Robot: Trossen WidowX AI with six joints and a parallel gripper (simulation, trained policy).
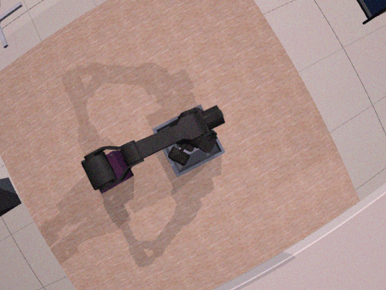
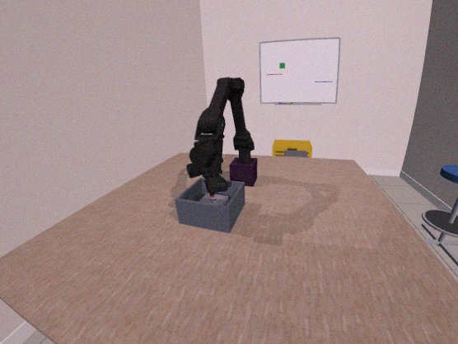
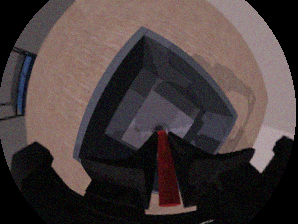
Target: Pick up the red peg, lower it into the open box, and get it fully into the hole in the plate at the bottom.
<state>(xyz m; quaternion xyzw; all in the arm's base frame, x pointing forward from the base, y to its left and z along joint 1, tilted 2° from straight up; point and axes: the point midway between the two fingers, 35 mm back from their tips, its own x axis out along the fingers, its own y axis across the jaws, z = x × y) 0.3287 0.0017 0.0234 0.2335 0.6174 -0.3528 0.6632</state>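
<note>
My gripper tip is now 10 mm to the right of the red peg and 20 mm below it. From my gripper tip the other things lie so: grey box (60 mm below); then plate (40 mm below).
</note>
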